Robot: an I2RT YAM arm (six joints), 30 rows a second.
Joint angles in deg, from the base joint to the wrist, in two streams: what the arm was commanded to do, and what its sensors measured. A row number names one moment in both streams.
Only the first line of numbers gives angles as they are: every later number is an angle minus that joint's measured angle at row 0.
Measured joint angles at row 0:
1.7 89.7 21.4 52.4 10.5 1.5
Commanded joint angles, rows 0 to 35:
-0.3 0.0 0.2 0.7 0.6 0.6
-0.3 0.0 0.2 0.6 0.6 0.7
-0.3 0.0 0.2 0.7 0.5 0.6
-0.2 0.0 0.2 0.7 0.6 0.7
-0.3 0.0 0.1 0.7 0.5 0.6
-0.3 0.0 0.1 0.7 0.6 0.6
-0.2 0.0 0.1 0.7 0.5 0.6
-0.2 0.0 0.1 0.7 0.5 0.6
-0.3 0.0 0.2 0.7 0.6 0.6
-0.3 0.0 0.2 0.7 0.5 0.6
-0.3 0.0 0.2 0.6 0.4 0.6
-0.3 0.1 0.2 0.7 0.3 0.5
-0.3 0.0 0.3 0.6 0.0 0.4
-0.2 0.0 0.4 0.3 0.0 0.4
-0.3 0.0 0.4 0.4 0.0 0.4
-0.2 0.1 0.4 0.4 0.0 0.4
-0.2 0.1 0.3 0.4 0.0 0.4
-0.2 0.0 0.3 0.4 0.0 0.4
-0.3 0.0 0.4 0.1 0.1 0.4
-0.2 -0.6 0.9 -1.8 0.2 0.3
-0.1 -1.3 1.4 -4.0 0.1 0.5
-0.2 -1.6 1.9 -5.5 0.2 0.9
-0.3 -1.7 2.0 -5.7 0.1 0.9
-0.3 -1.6 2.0 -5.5 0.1 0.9
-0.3 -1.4 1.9 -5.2 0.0 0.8
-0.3 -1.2 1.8 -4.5 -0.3 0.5
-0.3 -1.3 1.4 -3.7 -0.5 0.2
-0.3 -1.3 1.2 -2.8 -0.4 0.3
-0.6 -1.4 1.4 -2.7 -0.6 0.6
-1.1 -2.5 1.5 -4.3 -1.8 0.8
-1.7 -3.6 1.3 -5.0 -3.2 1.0
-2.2 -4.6 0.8 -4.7 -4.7 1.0
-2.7 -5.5 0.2 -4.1 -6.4 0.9
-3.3 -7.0 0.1 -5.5 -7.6 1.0
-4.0 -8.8 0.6 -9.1 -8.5 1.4
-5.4 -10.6 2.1 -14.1 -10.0 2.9
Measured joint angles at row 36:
-3.5 -6.7 0.8 -7.0 -5.6 0.6
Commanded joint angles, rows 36 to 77:
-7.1 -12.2 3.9 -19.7 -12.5 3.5
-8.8 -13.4 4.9 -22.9 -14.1 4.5
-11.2 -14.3 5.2 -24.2 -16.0 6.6
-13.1 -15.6 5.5 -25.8 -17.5 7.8
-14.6 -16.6 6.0 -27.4 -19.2 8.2
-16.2 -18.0 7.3 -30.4 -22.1 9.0
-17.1 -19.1 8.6 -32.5 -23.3 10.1
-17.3 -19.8 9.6 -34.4 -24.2 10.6
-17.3 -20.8 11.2 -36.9 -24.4 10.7
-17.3 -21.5 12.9 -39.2 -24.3 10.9
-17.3 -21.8 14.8 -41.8 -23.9 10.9
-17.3 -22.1 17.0 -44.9 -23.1 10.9
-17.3 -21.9 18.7 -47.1 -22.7 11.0
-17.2 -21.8 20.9 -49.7 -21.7 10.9
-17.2 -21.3 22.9 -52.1 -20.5 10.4
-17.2 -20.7 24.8 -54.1 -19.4 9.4
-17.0 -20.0 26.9 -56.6 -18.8 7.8
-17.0 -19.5 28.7 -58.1 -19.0 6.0
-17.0 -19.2 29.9 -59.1 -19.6 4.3
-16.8 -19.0 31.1 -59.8 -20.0 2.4
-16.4 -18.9 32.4 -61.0 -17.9 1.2
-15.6 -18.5 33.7 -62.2 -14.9 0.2
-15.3 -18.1 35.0 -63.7 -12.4 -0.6
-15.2 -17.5 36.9 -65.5 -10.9 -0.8
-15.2 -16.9 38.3 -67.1 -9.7 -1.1
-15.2 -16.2 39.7 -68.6 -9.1 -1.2
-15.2 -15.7 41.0 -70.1 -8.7 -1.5
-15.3 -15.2 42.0 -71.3 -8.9 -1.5
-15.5 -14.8 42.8 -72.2 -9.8 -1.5
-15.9 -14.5 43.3 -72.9 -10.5 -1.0
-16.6 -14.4 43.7 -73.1 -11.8 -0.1
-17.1 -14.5 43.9 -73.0 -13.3 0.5
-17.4 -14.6 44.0 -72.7 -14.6 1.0
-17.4 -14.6 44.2 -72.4 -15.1 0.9
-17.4 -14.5 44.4 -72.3 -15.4 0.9
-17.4 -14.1 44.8 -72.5 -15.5 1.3
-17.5 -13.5 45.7 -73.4 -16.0 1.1
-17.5 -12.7 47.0 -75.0 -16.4 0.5
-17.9 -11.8 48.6 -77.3 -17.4 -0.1
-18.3 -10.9 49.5 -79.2 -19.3 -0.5
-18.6 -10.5 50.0 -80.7 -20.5 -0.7
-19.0 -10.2 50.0 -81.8 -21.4 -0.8
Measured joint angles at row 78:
-18.2 -11.1 48.2 -75.8 -17.2 0.1
